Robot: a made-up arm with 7 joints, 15 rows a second.
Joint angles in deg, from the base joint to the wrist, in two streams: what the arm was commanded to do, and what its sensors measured. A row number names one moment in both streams.
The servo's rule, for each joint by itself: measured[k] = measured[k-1] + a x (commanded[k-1-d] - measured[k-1]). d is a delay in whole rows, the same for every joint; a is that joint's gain. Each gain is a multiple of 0.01, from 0.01 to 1. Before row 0 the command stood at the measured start. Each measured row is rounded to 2 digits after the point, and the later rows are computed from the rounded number. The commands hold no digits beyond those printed.
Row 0, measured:
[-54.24, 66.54, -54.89, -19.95, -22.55, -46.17, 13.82]
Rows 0 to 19, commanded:
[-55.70, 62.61, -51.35, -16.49, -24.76, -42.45, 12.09]
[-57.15, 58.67, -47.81, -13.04, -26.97, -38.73, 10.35]
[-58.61, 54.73, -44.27, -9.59, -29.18, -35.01, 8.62]
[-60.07, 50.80, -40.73, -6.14, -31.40, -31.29, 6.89]
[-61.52, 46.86, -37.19, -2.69, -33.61, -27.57, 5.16]
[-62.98, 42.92, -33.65, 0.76, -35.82, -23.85, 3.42]
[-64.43, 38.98, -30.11, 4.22, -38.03, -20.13, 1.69]
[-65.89, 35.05, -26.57, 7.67, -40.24, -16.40, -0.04]
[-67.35, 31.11, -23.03, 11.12, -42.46, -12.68, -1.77]
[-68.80, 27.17, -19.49, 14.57, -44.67, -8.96, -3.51]
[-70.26, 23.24, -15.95, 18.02, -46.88, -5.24, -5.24]
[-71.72, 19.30, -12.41, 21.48, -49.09, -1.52, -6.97]
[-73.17, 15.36, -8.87, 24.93, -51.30, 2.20, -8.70]
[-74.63, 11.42, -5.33, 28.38, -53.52, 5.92, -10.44]
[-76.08, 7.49, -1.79, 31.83, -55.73, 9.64, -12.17]
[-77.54, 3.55, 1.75, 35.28, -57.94, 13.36, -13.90]
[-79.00, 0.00, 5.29, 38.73, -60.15, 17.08, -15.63]
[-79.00, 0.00, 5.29, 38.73, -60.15, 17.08, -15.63]
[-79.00, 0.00, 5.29, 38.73, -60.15, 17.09, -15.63]
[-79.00, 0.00, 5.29, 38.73, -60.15, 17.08, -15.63]
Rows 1 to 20, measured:
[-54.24, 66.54, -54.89, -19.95, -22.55, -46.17, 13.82]
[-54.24, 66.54, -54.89, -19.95, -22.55, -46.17, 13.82]
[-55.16, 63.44, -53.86, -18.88, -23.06, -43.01, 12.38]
[-56.41, 59.67, -52.11, -17.07, -23.96, -39.37, 10.70]
[-57.80, 55.77, -49.84, -14.75, -25.16, -35.66, 8.97]
[-59.23, 51.84, -47.20, -12.08, -26.60, -31.95, 7.24]
[-60.67, 47.91, -44.30, -9.17, -28.21, -28.23, 5.51]
[-62.13, 43.97, -41.21, -6.09, -29.96, -24.51, 3.78]
[-63.58, 40.03, -37.99, -2.89, -31.82, -20.79, 2.05]
[-65.04, 36.10, -34.68, 0.38, -33.76, -17.06, 0.32]
[-66.50, 32.16, -31.30, 3.71, -35.76, -13.34, -1.41]
[-67.95, 28.22, -27.88, 7.08, -37.81, -9.62, -3.15]
[-69.41, 24.29, -24.42, 10.47, -39.90, -5.90, -4.88]
[-70.87, 20.35, -20.94, 13.88, -42.01, -2.18, -6.61]
[-72.32, 16.41, -17.44, 17.31, -44.15, 1.54, -8.34]
[-73.78, 12.47, -13.93, 20.74, -46.31, 5.26, -10.08]
[-75.23, 8.54, -10.41, 24.18, -48.48, 8.98, -11.81]
[-76.69, 4.60, -6.88, 27.62, -50.66, 12.70, -13.54]
[-78.15, 0.97, -3.35, 31.06, -52.84, 16.42, -15.27]
[-78.69, 0.20, -0.84, 33.44, -54.52, 16.98, -15.57]
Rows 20 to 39, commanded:
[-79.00, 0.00, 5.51, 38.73, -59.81, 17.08, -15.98]
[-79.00, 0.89, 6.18, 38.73, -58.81, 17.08, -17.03]
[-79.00, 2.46, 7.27, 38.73, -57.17, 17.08, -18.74]
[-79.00, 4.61, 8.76, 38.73, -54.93, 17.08, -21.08]
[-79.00, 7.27, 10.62, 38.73, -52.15, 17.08, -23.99]
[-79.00, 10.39, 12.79, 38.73, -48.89, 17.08, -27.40]
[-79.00, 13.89, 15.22, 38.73, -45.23, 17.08, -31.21]
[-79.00, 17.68, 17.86, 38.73, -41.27, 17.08, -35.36]
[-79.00, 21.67, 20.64, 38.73, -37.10, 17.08, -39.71]
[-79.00, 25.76, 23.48, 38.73, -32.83, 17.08, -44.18]
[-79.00, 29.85, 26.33, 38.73, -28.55, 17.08, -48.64]
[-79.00, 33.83, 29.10, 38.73, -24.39, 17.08, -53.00]
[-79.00, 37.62, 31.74, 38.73, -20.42, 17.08, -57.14]
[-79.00, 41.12, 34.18, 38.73, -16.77, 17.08, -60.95]
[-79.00, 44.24, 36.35, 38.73, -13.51, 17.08, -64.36]
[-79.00, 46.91, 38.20, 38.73, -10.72, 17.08, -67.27]
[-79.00, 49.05, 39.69, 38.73, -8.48, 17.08, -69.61]
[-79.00, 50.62, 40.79, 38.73, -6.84, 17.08, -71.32]
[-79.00, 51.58, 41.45, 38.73, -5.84, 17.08, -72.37]
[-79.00, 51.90, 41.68, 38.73, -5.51, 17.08, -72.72]
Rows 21 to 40, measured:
[-78.89, 0.04, 0.94, 35.08, -55.81, 17.07, -15.62]
[-78.96, 0.01, 2.20, 36.21, -56.81, 17.08, -15.63]
[-78.99, 0.00, 3.16, 36.99, -57.50, 17.08, -15.92]
[-79.00, 0.70, 4.04, 37.53, -57.80, 17.08, -16.84]
[-79.00, 2.09, 4.98, 37.90, -57.66, 17.08, -18.42]
[-79.00, 4.08, 6.08, 38.16, -57.03, 17.08, -20.63]
[-79.00, 6.60, 7.40, 38.34, -55.91, 17.08, -23.42]
[-79.00, 9.59, 8.96, 38.46, -54.30, 17.08, -26.72]
[-79.00, 12.99, 10.78, 38.54, -52.21, 17.08, -30.45]
[-79.00, 16.70, 12.83, 38.60, -49.69, 17.08, -34.53]
[-79.00, 20.63, 15.09, 38.64, -46.79, 17.08, -38.83]
[-79.00, 24.68, 17.52, 38.67, -43.58, 17.08, -43.27]
[-79.00, 28.76, 20.07, 38.69, -40.12, 17.08, -47.73]
[-79.00, 32.77, 22.69, 38.70, -36.50, 17.08, -52.10]
[-79.00, 36.60, 25.31, 38.71, -32.80, 17.08, -56.28]
[-79.00, 40.17, 27.88, 38.72, -29.11, 17.08, -60.16]
[-79.00, 43.39, 30.34, 38.72, -25.52, 17.08, -63.65]
[-79.00, 46.17, 32.62, 38.72, -22.12, 17.08, -66.65]
[-79.00, 48.45, 34.67, 38.72, -18.98, 17.08, -69.11]
[-79.00, 50.16, 36.44, 38.72, -16.19, 17.08, -70.94]

